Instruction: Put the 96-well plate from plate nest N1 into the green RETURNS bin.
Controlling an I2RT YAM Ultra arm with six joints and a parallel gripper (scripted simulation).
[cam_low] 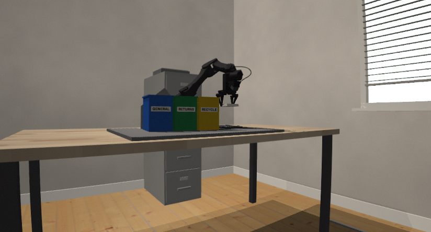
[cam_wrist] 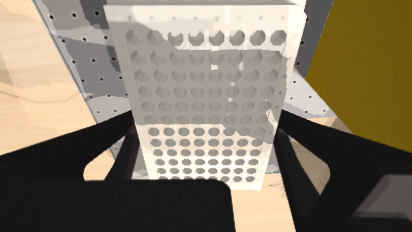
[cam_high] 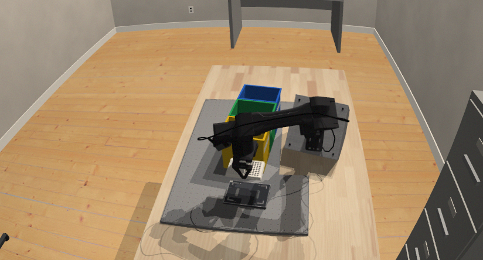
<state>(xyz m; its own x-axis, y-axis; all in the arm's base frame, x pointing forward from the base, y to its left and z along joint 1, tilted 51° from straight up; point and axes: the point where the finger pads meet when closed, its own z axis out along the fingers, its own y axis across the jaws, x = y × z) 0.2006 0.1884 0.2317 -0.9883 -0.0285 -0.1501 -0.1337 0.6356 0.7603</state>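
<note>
Now: the green returns bin 320 mm to the right of my hand, 80 mm ahead of it and 50 mm below it. The rest, counted from my hand: dark plate nest: 140 mm below; then white 96-well plate: right at my hand; then yellow recycle bin: 180 mm to the right, 70 mm ahead, 50 mm below.
</note>
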